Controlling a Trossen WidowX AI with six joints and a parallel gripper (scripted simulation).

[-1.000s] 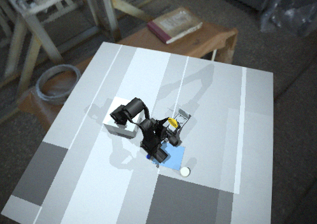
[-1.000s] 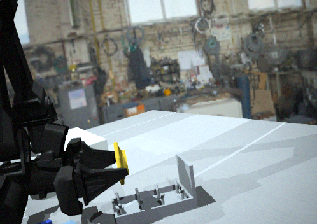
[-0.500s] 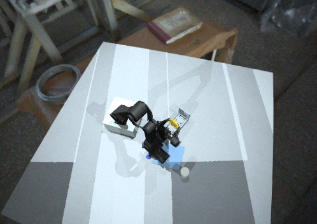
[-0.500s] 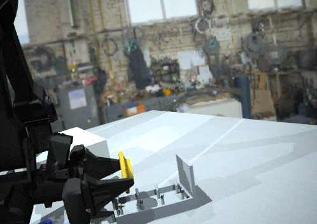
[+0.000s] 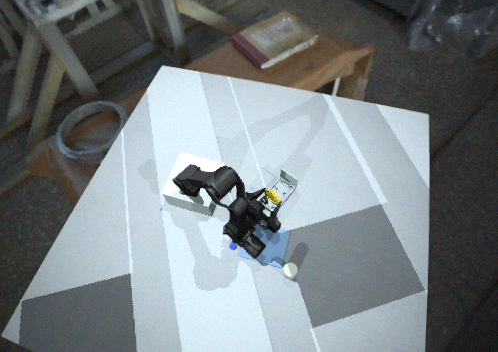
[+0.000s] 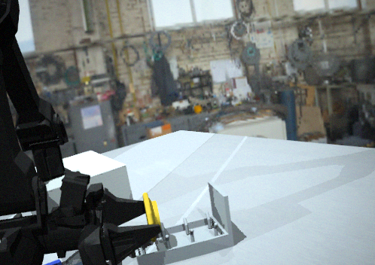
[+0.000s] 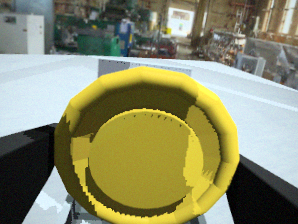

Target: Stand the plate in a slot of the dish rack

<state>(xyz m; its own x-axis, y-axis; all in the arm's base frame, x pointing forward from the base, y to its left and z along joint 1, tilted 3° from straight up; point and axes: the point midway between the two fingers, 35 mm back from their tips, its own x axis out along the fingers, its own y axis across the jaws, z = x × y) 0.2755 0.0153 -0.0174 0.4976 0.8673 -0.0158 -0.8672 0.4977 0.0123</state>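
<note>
Right now my gripper tip is 4 cm above the dish rack, 2 cm to the right of it and 1 cm short of it. Round my gripper tip: blue spoon (18 cm to the right, 10 cm behind, 6 cm below); light blue mat (16 cm to the right, 6 cm below); yellow plate (1 cm to the right).
</note>
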